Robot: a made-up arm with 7 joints.
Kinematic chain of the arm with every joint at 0, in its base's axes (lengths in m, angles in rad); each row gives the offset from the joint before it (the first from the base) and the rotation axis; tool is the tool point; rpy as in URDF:
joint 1: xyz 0 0 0.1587 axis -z
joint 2: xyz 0 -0.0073 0.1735 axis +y
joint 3: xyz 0 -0.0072 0.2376 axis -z
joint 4: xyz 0 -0.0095 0.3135 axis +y
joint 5: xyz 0 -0.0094 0.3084 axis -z
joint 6: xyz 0 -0.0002 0.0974 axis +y
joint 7: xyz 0 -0.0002 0.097 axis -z
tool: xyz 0 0 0 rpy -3.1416 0 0
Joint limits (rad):
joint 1: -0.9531..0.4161
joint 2: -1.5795..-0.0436
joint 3: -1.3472..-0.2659
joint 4: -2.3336..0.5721
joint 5: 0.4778..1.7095
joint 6: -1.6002..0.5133
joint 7: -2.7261..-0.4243
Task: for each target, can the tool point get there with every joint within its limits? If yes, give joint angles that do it. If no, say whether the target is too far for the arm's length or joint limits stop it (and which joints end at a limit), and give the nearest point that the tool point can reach.
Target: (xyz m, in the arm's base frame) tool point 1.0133 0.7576 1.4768
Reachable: no: too far | nearest point 0.2046 0.1784 1.2786 | short by 1.014 m
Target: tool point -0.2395 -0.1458 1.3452
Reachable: yes | joints -0.1787 -0.2257 -0.9088 -0.1695 1.6068 0.1230 -1.1547
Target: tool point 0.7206 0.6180 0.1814
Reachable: no: joint limits stop it (at a limit: joint 1, joint 2, joint 3, joint 4, joint 5, joint 6) | nearest point 0.2888 -0.2324 0.5387 | short by 1.018 m
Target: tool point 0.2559 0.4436 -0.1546
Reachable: no: joint limits stop it (at a limit: joint 1, joint 2, joint 3, joint 4) | nearest point -0.2171 0.0660 0.0243 | short by 0.631 m
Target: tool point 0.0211 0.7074 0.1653
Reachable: no: joint limits stop it (at a limit: joint 1, joint 3, joint 4, joint 6) | nearest point -0.2999 0.1166 0.1310 | short by 0.673 m
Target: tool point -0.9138 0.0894 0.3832
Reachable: yes | joints 0.2269 -1.1434 -0.4025 -0.7100 0.6715 -1.0799 -1.0664
